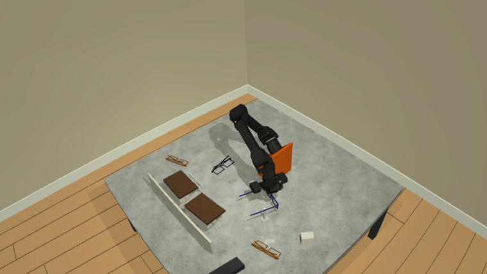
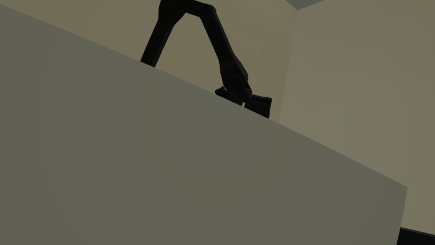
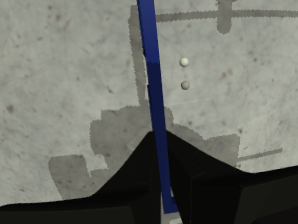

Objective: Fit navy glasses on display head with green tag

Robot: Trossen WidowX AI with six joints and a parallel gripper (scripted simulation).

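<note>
My gripper tip is now 90 mm short of the white post, 80 mm to the right of it and 40 mm above it. The rest, counted from my gripper tip: long white panel: 440 mm ahead, 190 mm to the right; cream cube: 30 mm ahead, 330 mm to the left, 30 mm below; display head: 300 mm ahead, 90 mm to the right.
</note>
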